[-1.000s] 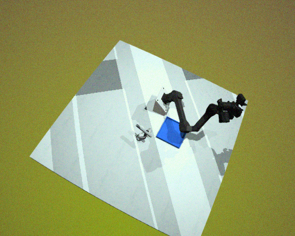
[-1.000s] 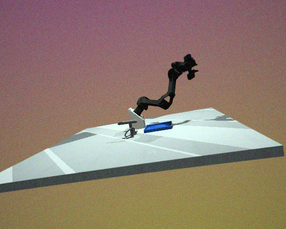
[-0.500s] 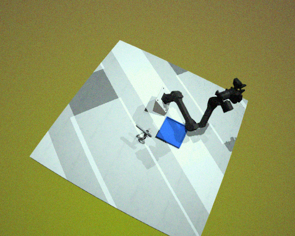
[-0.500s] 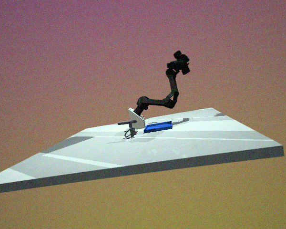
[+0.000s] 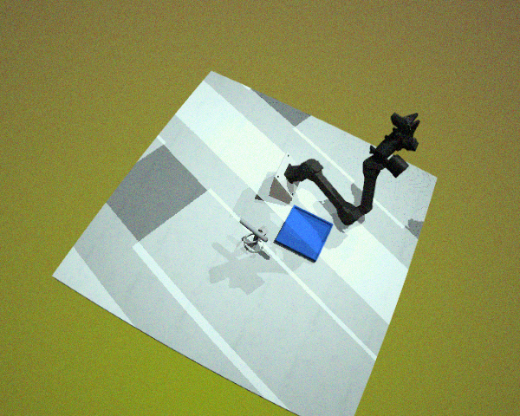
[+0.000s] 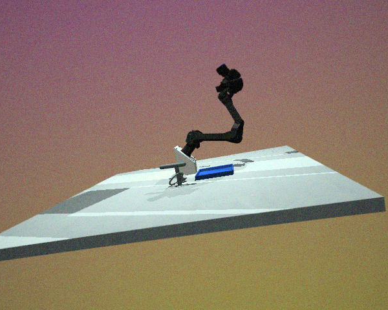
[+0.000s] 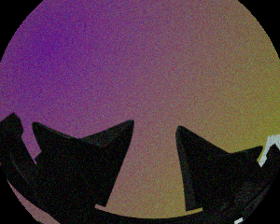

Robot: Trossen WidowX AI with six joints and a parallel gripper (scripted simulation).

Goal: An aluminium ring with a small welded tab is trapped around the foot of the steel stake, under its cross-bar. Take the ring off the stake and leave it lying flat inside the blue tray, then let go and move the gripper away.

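My gripper tip is 470 mm short of the aluminium ring, 390 mm to the left of it and 510 mm above it. Also, from my gripper tip: blue tray 360 mm ahead, 210 mm to the right, 530 mm below.
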